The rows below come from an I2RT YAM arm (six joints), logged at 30 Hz.
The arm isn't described. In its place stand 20 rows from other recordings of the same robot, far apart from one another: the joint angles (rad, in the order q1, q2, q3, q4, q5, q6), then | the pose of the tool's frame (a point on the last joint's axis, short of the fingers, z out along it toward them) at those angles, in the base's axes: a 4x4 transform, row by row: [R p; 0 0 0 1], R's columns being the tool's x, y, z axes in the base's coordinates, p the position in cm.
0.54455, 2.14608, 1.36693, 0.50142, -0.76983, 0.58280 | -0.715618 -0.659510 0.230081 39.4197; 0.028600 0.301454 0.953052 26.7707; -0.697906 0.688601 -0.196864 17.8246; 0 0 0 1
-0.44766, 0.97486, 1.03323, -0.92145, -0.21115, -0.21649 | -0.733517 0.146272 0.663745 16.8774; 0.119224 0.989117 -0.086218 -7.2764; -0.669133 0.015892 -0.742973 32.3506; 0 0 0 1
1.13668, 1.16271, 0.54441, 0.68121, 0.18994, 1.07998 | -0.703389 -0.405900 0.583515 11.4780; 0.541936 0.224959 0.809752 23.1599; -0.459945 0.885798 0.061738 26.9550; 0 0 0 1
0.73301, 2.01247, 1.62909, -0.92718, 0.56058, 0.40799 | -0.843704 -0.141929 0.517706 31.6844; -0.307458 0.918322 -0.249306 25.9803; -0.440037 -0.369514 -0.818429 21.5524; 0 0 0 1
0.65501, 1.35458, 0.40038, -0.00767, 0.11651, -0.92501 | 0.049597 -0.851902 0.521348 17.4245; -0.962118 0.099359 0.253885 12.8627; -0.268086 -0.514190 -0.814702 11.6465; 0 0 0 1
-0.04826, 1.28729, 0.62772, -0.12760, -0.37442, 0.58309 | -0.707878 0.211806 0.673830 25.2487; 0.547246 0.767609 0.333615 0.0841; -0.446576 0.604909 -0.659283 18.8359; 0 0 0 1
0.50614, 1.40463, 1.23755, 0.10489, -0.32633, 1.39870 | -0.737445 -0.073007 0.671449 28.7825; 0.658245 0.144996 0.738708 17.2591; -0.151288 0.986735 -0.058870 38.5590; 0 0 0 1
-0.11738, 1.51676, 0.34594, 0.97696, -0.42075, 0.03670 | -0.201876 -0.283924 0.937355 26.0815; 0.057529 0.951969 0.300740 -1.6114; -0.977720 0.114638 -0.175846 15.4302; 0 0 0 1
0.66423, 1.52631, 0.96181, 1.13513, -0.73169, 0.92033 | -0.459777 -0.884317 0.081164 24.6683; 0.392031 -0.120115 0.912077 22.3338; -0.796816 0.451171 0.401906 35.1138; 0 0 0 1
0.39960, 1.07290, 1.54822, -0.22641, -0.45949, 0.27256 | 0.018102 -0.778260 0.627681 16.6074; 0.269555 0.608337 0.746502 8.7275; -0.962815 0.155682 0.220796 53.7004; 0 0 0 1
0.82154, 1.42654, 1.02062, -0.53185, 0.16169, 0.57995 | -0.819790 -0.249315 0.515545 20.5387; -0.087230 0.944116 0.317861 21.2383; -0.565982 0.215608 -0.795725 24.5153; 0 0 0 1
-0.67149, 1.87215, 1.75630, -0.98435, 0.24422, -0.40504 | -0.913044 0.358764 0.194009 30.6133; 0.237184 0.854019 -0.463028 -25.4273; -0.331805 -0.376749 -0.864850 30.0138; 0 0 0 1
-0.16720, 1.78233, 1.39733, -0.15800, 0.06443, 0.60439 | -0.293979 0.470912 0.831756 41.2578; 0.624718 0.753276 -0.205676 -7.1957; -0.723397 0.459148 -0.515635 27.8620; 0 0 0 1
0.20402, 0.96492, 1.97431, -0.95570, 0.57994, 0.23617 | 0.136812 0.343890 0.928990 5.5781; 0.228175 0.901650 -0.367373 -0.8380; -0.963960 0.262234 0.044890 57.5415; 0 0 0 1
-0.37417, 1.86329, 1.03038, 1.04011, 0.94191, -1.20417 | -0.819749 0.519892 0.240259 36.0166; -0.268081 0.022396 -0.963136 -17.2355; -0.506107 -0.853939 0.121014 24.4910; 0 0 0 1
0.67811, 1.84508, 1.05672, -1.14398, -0.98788, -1.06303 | -0.253383 -0.692596 -0.675358 19.4486; -0.821773 -0.214228 0.528011 19.4831; -0.510379 0.688780 -0.514875 14.8634; 0 0 0 1
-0.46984, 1.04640, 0.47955, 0.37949, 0.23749, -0.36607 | -0.386361 0.543875 0.744933 20.4332; -0.194001 0.741663 -0.642106 -11.3145; -0.901714 -0.392602 -0.181038 24.0855; 0 0 0 1
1.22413, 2.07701, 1.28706, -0.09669, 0.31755, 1.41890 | -0.856764 0.135219 0.497667 15.6967; 0.392241 0.797383 0.458614 40.1790; -0.334818 0.588129 -0.736207 12.9042; 0 0 0 1
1.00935, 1.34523, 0.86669, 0.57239, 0.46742, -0.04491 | 0.073047 -0.514085 0.854623 17.9358; 0.040859 0.857736 0.512465 25.5035; -0.996491 -0.002515 0.083660 32.1168; 0 0 0 1
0.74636, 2.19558, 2.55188, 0.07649, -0.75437, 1.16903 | -0.755041 -0.655352 0.020683 33.1315; 0.215247 -0.217947 0.951928 33.9615; -0.619340 0.723196 0.305622 51.1234; 0 0 0 1
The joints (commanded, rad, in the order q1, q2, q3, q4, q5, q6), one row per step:
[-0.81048 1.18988 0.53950 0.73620 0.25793 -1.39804]
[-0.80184 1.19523 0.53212 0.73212 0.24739 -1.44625]
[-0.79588 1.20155 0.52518 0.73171 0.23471 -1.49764]
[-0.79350 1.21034 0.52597 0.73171 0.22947 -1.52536]
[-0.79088 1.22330 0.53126 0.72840 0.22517 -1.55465]
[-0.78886 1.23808 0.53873 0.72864 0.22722 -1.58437]
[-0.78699 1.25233 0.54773 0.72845 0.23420 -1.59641]
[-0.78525 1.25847 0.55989 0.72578 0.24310 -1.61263]
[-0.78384 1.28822 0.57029 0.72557 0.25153 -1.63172]
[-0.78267 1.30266 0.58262 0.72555 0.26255 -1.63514]
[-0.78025 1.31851 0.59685 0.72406 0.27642 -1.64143]
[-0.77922 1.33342 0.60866 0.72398 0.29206 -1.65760]
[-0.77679 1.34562 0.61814 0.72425 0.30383 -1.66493]
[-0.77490 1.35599 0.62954 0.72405 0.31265 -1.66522]
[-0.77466 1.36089 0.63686 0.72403 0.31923 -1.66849]
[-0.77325 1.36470 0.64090 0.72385 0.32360 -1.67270]
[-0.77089 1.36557 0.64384 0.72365 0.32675 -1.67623]
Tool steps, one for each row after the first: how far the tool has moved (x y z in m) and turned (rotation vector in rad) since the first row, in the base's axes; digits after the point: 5 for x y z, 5 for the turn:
[0.00212 0.00158 -0.00423 -0.01196 0.05415 0.01553]
[0.00383 0.00268 -0.00813 -0.02866 0.10854 0.03092]
[0.00540 0.00223 -0.01000 -0.03735 0.13807 0.03709]
[0.00774 0.00106 -0.01175 -0.04477 0.17088 0.04290]
[0.01011 -0.00066 -0.01287 -0.05461 0.20130 0.04171]
[0.01237 -0.00257 -0.01344 -0.05610 0.21544 0.03647]
[0.01401 -0.00397 -0.01122 -0.06568 0.22718 0.02812]
[0.01782 -0.00763 -0.01540 -0.06034 0.25746 0.02228]
[0.02015 -0.01002 -0.01506 -0.05920 0.26216 0.01258]
[0.02295 -0.01251 -0.01469 -0.05854 0.27012 0.00128]
[0.02514 -0.01501 -0.01477 -0.06215 0.28694 -0.01353]
[0.02729 -0.01670 -0.01490 -0.06264 0.29543 -0.02279]
[0.02941 -0.01842 -0.01399 -0.06235 0.29533 -0.02979]
[0.03036 -0.01956 -0.01291 -0.06460 0.29668 -0.03651]
[0.03125 -0.02005 -0.01265 -0.06618 0.30045 -0.03962]
[0.03199 -0.01994 -0.01194 -0.06899 0.30222 -0.04079]

